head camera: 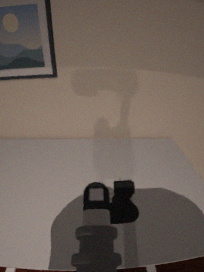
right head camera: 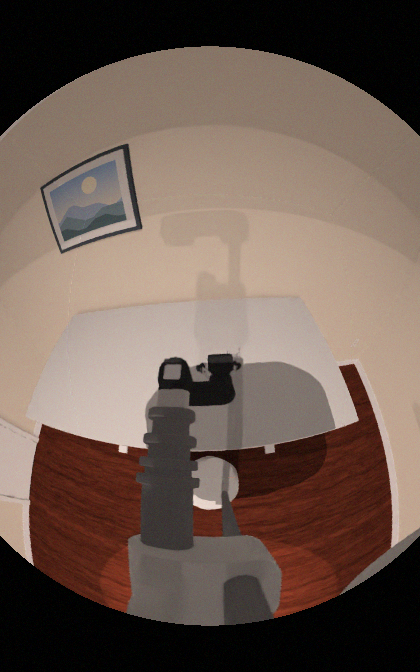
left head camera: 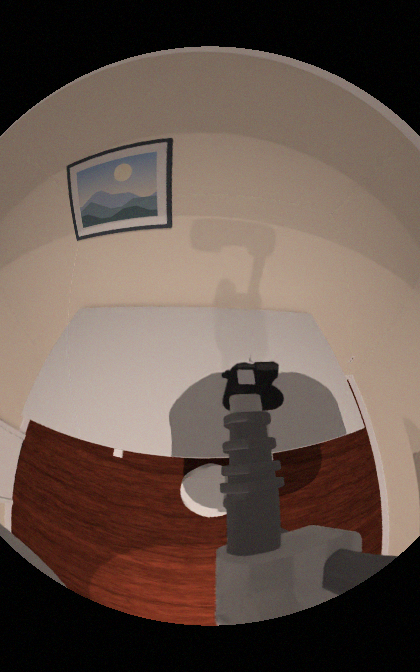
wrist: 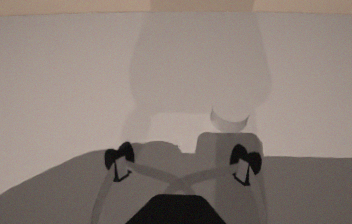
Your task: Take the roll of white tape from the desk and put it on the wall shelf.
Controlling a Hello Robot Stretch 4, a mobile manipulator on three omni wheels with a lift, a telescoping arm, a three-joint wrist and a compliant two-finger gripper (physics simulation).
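The roll of white tape (wrist: pixel 229 123) lies flat on the pale desk (head camera: pixel 30 200) (left head camera: pixel 110 360) (right head camera: pixel 95 370) (wrist: pixel 50 75), and its top blends with the desk's surface. My gripper (right head camera: pixel 219 368) (wrist: pixel 182 155) is open, with nothing between its fingers. In the wrist view the roll is beyond the fingertips, between their two lines and nearer the right finger. The fingers do not touch it in that view. In the head views the wrist and gripper body hide the roll or nearly all of it. The wall shelf does not show in these views.
A framed landscape picture (head camera: pixel 22 37) (left head camera: pixel 120 192) (right head camera: pixel 90 200) hangs on the beige wall behind the desk, at the left. A round white object (left head camera: pixel 200 492) (right head camera: pixel 212 480) is low by the desk's front edge, above the reddish wooden floor (left head camera: pixel 125 510) (right head camera: pixel 300 520). My arm's shadow falls across desk and wall.
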